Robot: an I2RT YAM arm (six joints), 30 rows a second.
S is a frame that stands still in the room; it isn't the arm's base.
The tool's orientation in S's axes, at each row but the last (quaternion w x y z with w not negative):
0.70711 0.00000 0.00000 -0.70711
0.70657 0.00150 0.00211 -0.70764
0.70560 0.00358 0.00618 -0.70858
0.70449 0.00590 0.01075 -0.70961
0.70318 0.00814 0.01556 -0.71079
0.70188 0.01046 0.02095 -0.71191
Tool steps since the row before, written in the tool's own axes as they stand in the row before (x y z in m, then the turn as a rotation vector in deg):
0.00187 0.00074 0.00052 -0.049 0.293 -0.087
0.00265 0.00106 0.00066 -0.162 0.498 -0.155
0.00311 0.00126 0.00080 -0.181 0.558 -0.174
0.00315 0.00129 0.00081 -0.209 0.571 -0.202
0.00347 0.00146 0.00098 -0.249 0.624 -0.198
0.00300 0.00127 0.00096 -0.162 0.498 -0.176
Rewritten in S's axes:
0.00074 -0.00187 0.00052 0.293 0.049 -0.087
0.00106 -0.00265 0.00065 0.498 0.162 -0.155
0.00125 -0.00313 0.00075 0.558 0.181 -0.174
0.00127 -0.00318 0.00073 0.571 0.210 -0.201
0.00143 -0.00352 0.00085 0.625 0.249 -0.196
0.00124 -0.00306 0.00081 0.498 0.163 -0.176

